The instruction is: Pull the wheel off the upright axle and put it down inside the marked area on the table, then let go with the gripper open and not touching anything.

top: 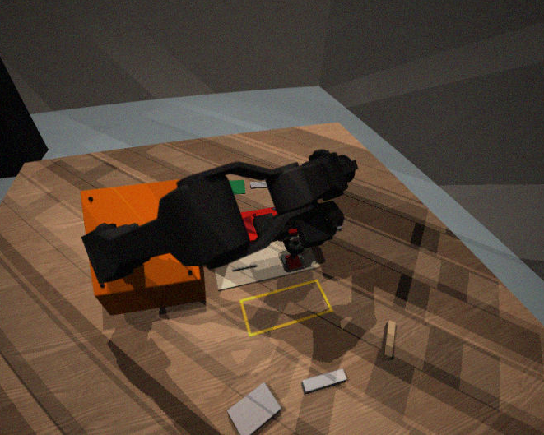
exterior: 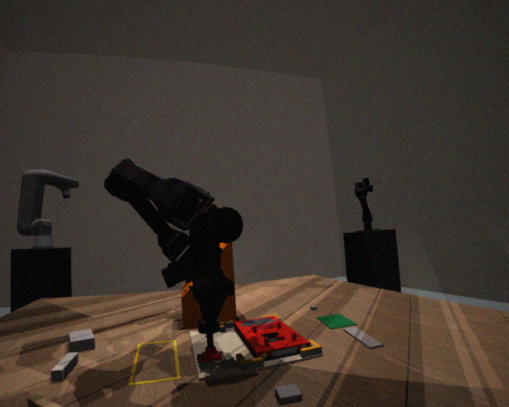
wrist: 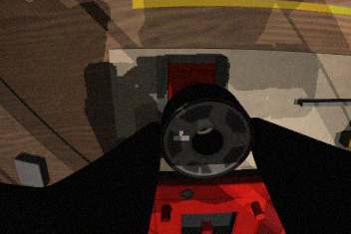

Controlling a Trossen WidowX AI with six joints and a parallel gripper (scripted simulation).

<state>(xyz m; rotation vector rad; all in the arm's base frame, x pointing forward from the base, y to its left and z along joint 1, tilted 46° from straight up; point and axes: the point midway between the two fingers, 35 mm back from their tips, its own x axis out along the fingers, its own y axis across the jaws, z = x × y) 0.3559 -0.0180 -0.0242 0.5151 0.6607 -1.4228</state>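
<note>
Now: gripper tip 4 cm above the upright axle. Also, from my gripper tip: wooden stick (14 cm ahead, 23 cm to the right, 6 cm below); then wheel (right at my gripper tip); then green tile (12 cm behind, 32 cm to the left, 7 cm below).
</note>
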